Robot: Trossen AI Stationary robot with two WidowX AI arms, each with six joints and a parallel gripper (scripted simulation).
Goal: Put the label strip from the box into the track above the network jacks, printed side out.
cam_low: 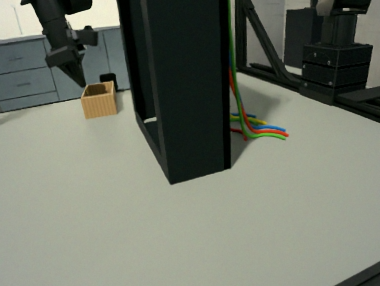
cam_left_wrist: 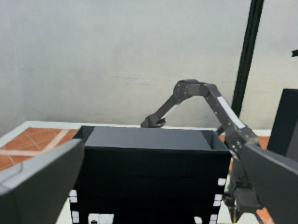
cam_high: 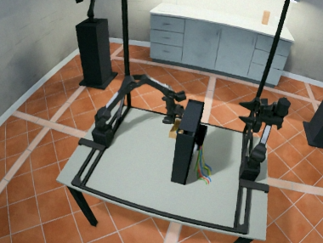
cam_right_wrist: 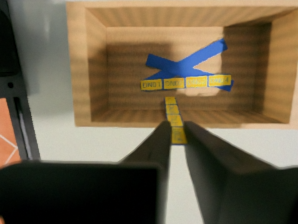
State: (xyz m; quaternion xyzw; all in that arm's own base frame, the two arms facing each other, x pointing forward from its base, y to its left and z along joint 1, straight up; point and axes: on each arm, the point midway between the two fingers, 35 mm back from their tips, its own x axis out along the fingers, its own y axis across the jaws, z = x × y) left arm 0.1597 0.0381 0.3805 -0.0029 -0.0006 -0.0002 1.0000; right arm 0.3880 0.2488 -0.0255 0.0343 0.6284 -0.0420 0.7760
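Now: right hand 1 cm to the right of the yellow label strip and 5 cm above it. Also, from my right hand: small box: 1 cm ahead, 4 cm to the left, 8 cm below.
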